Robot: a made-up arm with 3 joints. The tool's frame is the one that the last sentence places. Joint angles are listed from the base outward.
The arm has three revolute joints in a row. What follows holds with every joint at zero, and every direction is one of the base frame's. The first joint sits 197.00 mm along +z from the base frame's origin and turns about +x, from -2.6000 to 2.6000 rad. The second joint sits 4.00 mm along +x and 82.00 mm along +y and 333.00 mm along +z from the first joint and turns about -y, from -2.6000 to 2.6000 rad. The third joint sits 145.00 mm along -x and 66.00 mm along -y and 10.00 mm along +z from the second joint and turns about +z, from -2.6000 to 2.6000 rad. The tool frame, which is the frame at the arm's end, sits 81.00 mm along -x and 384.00 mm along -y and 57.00 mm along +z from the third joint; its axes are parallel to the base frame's.
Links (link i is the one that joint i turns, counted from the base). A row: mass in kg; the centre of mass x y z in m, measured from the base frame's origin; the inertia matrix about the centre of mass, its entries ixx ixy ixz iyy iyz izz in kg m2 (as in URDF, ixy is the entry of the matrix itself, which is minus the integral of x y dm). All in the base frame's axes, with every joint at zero. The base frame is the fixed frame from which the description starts. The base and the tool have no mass.
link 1: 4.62; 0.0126 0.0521 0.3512; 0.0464 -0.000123 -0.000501 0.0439 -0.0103 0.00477
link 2: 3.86; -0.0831 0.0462 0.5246; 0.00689 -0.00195 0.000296 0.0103 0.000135 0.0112
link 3: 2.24; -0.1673 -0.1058 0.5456; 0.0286 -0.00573 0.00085 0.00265 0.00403 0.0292
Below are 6 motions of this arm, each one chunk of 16 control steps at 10 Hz.
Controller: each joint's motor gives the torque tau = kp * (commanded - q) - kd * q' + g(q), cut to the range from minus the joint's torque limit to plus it. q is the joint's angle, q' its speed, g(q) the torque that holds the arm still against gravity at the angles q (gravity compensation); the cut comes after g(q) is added. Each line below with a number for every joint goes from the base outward.
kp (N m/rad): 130 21 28
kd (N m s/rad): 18 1.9 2.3
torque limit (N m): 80 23 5.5
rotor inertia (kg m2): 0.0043 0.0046 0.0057
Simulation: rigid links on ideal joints. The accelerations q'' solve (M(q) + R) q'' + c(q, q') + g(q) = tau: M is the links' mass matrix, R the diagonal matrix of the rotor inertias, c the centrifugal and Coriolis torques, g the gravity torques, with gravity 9.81 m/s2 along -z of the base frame. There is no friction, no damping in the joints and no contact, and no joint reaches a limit. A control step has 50 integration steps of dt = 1/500 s. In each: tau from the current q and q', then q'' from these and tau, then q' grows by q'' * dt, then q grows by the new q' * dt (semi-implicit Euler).
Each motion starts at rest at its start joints. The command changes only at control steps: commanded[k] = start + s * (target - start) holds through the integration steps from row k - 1 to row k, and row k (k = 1, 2, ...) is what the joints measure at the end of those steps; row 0 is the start. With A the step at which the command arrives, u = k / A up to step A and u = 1 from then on. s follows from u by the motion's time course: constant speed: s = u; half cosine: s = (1 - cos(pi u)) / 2; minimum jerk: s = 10 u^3 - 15 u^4 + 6 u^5; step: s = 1 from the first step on.
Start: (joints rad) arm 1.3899 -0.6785 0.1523
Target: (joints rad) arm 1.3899 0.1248 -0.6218
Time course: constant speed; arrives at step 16
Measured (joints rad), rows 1 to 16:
1: 1.3903 -0.6527 0.1203
2: 1.3903 -0.6037 0.0724
3: 1.3900 -0.5502 0.0230
4: 1.3899 -0.4986 -0.0257
5: 1.3898 -0.4483 -0.0741
6: 1.3898 -0.3984 -0.1224
7: 1.3898 -0.3484 -0.1708
8: 1.3898 -0.2982 -0.2192
9: 1.3898 -0.2480 -0.2676
10: 1.3898 -0.1977 -0.3159
11: 1.3898 -0.1475 -0.3643
12: 1.3898 -0.0973 -0.4127
13: 1.3898 -0.0471 -0.4611
14: 1.3898 0.0031 -0.5094
15: 1.3898 0.0533 -0.5578
16: 1.3898 0.1036 -0.6062

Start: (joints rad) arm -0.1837 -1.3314 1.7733
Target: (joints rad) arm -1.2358 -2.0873 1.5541
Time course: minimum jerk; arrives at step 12
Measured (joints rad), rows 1 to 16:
1: -0.1855 -1.3337 1.7721
2: -0.1985 -1.3489 1.7649
3: -0.2369 -1.3887 1.7497
4: -0.3112 -1.4574 1.7274
5: -0.4230 -1.5517 1.7001
6: -0.5653 -1.6618 1.6697
7: -0.7241 -1.7757 1.6390
8: -0.8822 -1.8820 1.6112
9: -1.0221 -1.9711 1.5890
10: -1.1300 -2.0359 1.5742
11: -1.1987 -2.0732 1.5663
12: -1.2311 -2.0869 1.5625
13: -1.2401 -2.0887 1.5590
14: -1.2396 -2.0879 1.5559
15: -1.2375 -2.0874 1.5543
16: -1.2361 -2.0872 1.5539

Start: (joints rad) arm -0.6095 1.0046 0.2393
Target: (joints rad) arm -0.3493 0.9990 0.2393
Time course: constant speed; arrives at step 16
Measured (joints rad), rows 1 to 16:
1: -0.6024 1.0039 0.2404
2: -0.5897 1.0035 0.2401
3: -0.5746 1.0034 0.2395
4: -0.5587 1.0032 0.2393
5: -0.5425 1.0029 0.2392
6: -0.5263 1.0026 0.2391
7: -0.5101 1.0022 0.2391
8: -0.4938 1.0019 0.2391
9: -0.4775 1.0015 0.2391
10: -0.4613 1.0012 0.2391
11: -0.4450 1.0008 0.2391
12: -0.4288 1.0005 0.2391
13: -0.4125 1.0001 0.2391
14: -0.3962 0.9998 0.2391
15: -0.3800 0.9994 0.2391
16: -0.3637 0.9991 0.2391

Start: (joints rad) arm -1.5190 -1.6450 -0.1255
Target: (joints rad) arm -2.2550 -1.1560 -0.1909
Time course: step
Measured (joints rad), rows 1 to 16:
1: -1.7290 -1.4160 -0.1030
2: -2.0360 -1.2028 -0.2271
3: -2.2351 -1.1482 -0.2700
4: -2.3063 -1.1507 -0.2490
5: -2.3036 -1.1578 -0.2179
6: -2.2793 -1.1593 -0.1971
7: -2.2602 -1.1576 -0.1883
8: -2.2518 -1.1560 -0.1869
9: -2.2507 -1.1555 -0.1884
10: -2.2524 -1.1557 -0.1901
11: -2.2542 -1.1559 -0.1910
12: -2.2551 -1.1561 -0.1912
13: -2.2553 -1.1561 -0.1911
14: -2.2553 -1.1560 -0.1910
15: -2.2551 -1.1560 -0.1909
16: -2.2550 -1.1560 -0.1909

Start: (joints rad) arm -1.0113 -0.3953 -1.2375
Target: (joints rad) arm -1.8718 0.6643 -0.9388
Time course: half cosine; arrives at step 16
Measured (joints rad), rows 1 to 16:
1: -1.0142 -0.3920 -1.2342
2: -1.0260 -0.3769 -1.2251
3: -1.0514 -0.3421 -1.2118
4: -1.0922 -0.2855 -1.1956
5: -1.1474 -0.2100 -1.1767
6: -1.2146 -0.1207 -1.1551
7: -1.2904 -0.0221 -1.1308
8: -1.3717 0.0821 -1.1043
9: -1.4551 0.1883 -1.0766
10: -1.5375 0.2930 -1.0488
11: -1.6157 0.3919 -1.0219
12: -1.6870 0.4809 -0.9973
13: -1.7487 0.5561 -0.9760
14: -1.7988 0.6146 -0.9592
15: -1.8352 0.6541 -0.9477
16: -1.8568 0.6733 -0.9420

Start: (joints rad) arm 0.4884 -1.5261 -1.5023
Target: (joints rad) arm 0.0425 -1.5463 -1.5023
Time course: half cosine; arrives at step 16
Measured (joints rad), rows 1 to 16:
1: 0.4872 -1.5262 -1.5015
2: 0.4820 -1.5265 -1.4996
3: 0.4701 -1.5272 -1.4980
4: 0.4502 -1.5283 -1.4974
5: 0.4225 -1.5297 -1.4977
6: 0.3880 -1.5315 -1.4987
7: 0.3486 -1.5334 -1.4999
8: 0.3059 -1.5354 -1.5011
9: 0.2617 -1.5374 -1.5023
10: 0.2177 -1.5394 -1.5034
11: 0.1756 -1.5412 -1.5045
12: 0.1370 -1.5429 -1.5055
13: 0.1034 -1.5443 -1.5063
14: 0.0759 -1.5454 -1.5070
15: 0.0557 -1.5461 -1.5076
16: 0.0436 -1.5465 -1.5079

